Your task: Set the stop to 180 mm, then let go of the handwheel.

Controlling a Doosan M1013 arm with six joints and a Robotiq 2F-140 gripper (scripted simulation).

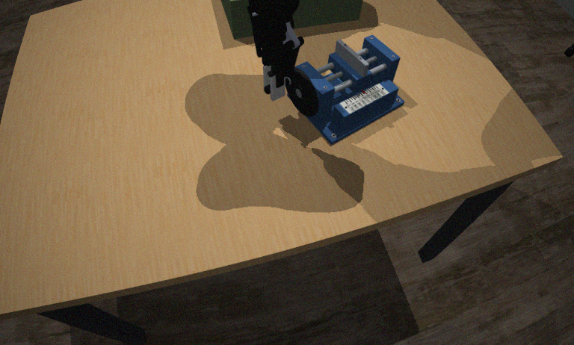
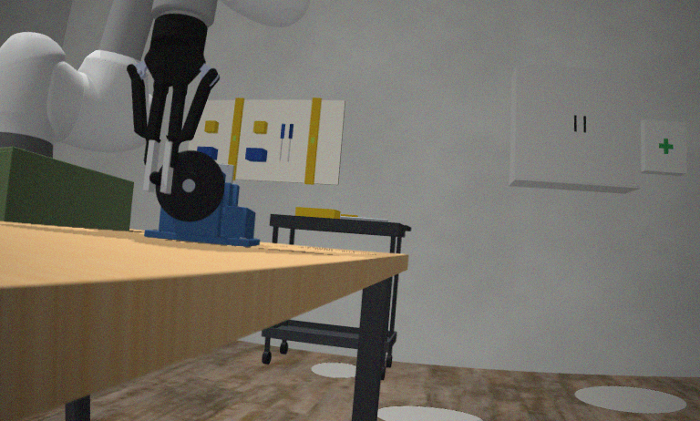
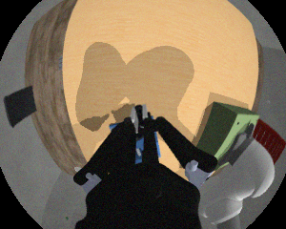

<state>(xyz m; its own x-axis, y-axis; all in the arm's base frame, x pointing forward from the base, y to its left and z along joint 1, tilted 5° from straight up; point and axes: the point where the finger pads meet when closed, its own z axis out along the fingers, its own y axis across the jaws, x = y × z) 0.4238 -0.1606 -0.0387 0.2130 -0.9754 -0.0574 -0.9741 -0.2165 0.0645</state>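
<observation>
Right now the handwheel is 20 mm to the left of my hand and 20 mm below it. Also, from my hand: stop plate: 160 mm to the left, 10 mm ahead.
</observation>
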